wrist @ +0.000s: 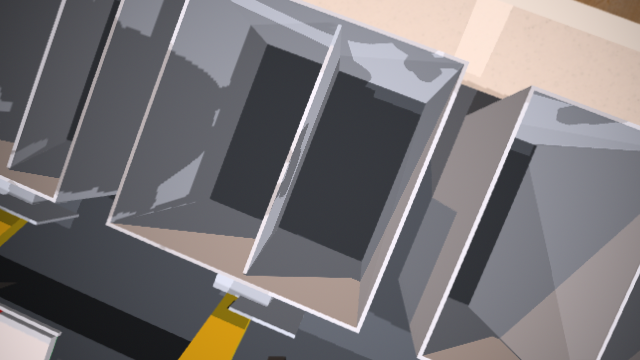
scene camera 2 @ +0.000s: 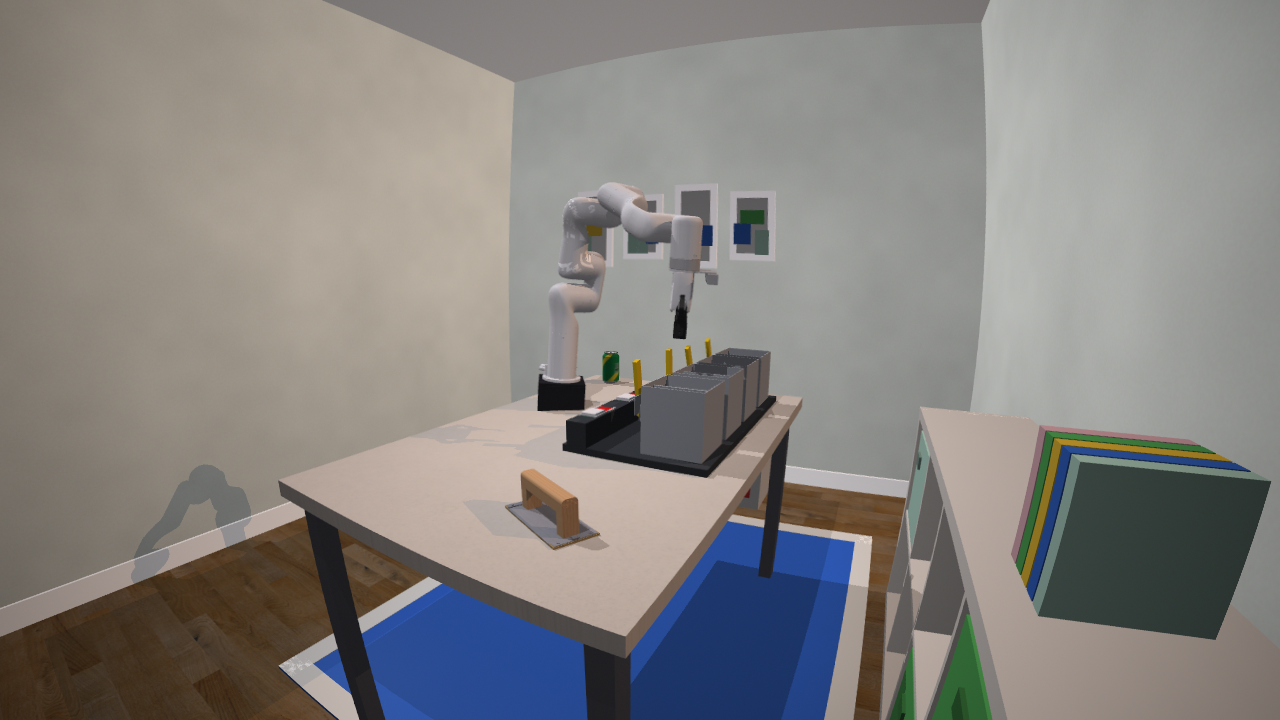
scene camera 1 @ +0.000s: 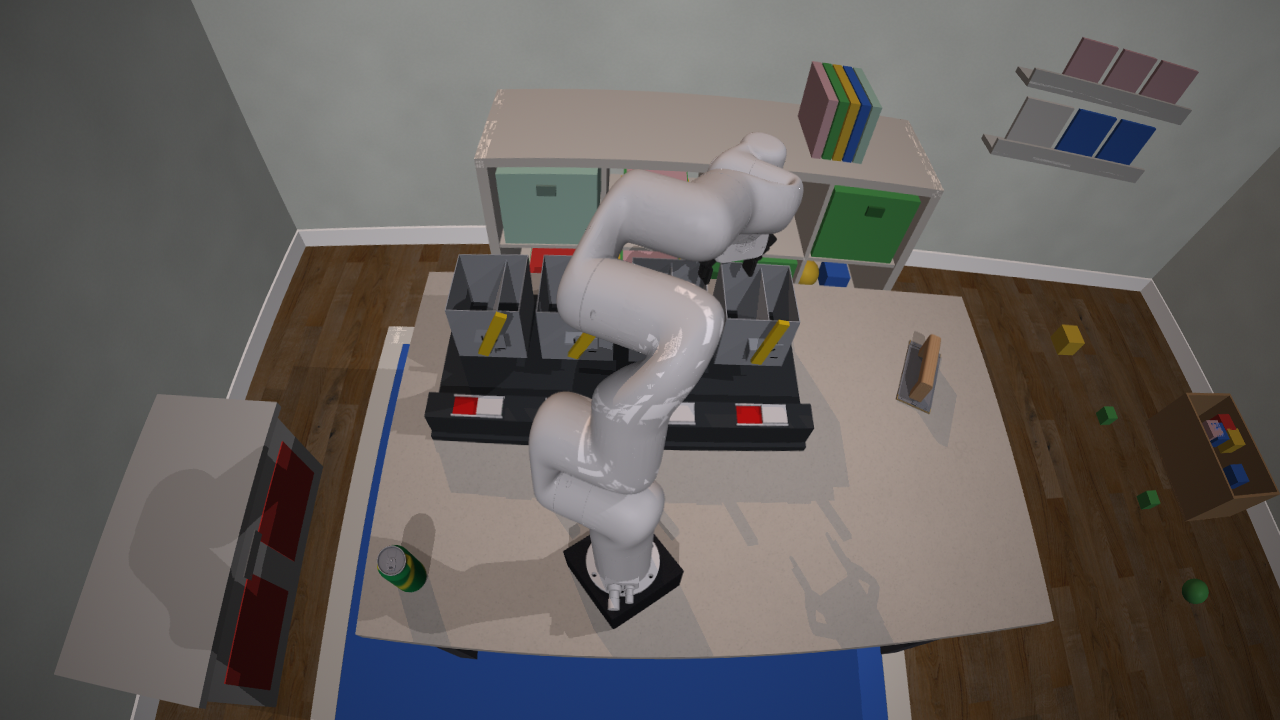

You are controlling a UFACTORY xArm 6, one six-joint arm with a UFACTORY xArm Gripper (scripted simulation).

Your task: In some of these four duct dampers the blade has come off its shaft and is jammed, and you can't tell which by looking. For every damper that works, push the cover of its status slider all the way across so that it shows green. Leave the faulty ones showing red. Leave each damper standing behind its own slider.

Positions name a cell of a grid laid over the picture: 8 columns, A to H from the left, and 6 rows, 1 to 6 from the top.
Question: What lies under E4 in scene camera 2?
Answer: A duct damper.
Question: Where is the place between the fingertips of the gripper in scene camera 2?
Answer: E3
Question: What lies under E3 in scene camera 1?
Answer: A duct damper.
